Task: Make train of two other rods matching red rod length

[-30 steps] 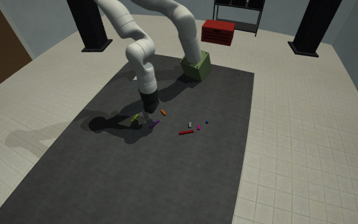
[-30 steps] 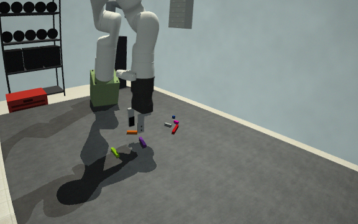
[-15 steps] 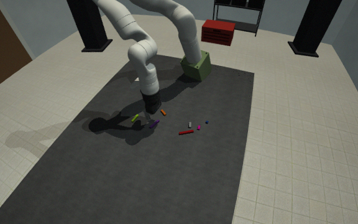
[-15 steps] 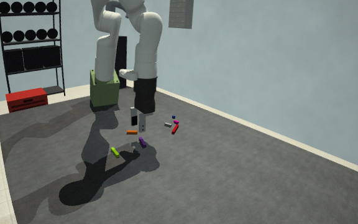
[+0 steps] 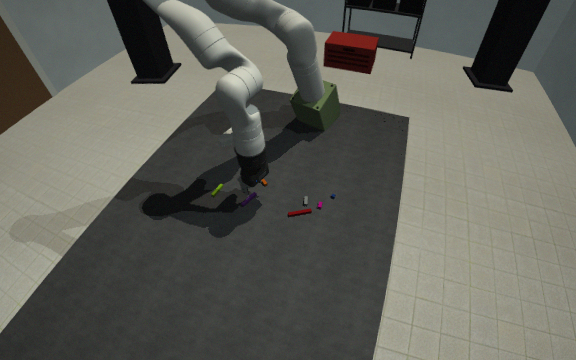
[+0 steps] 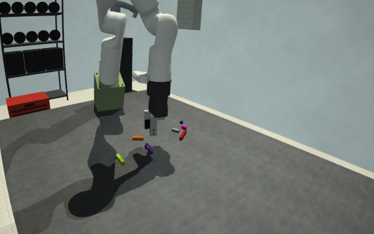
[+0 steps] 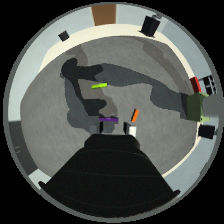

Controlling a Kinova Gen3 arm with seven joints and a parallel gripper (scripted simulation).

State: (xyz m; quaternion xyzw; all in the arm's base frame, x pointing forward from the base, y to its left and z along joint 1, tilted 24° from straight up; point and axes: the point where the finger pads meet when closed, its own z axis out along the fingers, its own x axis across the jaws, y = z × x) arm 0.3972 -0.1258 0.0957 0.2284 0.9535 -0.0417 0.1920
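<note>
My gripper is now 21 cm to the right of the magenta rod and 7 cm above it. The rest, counted from my hand: lime rod 1 cm behind, 13 cm to the right, 7 cm below; purple rod 1 cm ahead, 2 cm to the right, 7 cm below; orange rod 7 cm behind, 1 cm to the left, 7 cm below.
</note>
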